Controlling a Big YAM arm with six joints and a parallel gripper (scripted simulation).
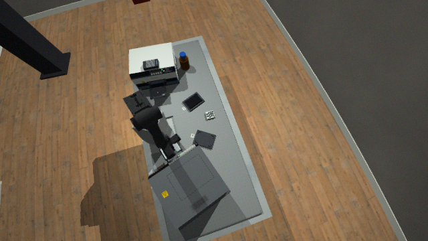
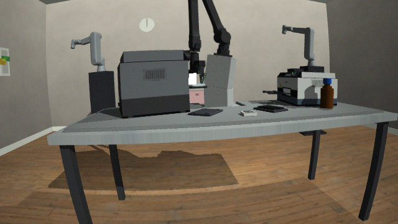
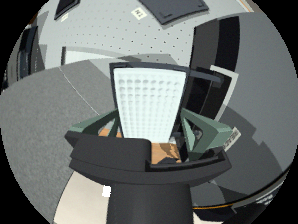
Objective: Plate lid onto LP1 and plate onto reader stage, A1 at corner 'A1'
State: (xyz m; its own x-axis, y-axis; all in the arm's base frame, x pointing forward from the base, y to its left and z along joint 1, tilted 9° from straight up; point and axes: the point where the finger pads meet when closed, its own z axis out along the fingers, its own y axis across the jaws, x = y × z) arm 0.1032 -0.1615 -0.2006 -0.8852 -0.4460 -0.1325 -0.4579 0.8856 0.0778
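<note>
My hand is right at the lidded plate. From my hand the other things lie so: brown capped bottle 810 mm to the left, 200 mm ahead, 30 mm below.
</note>
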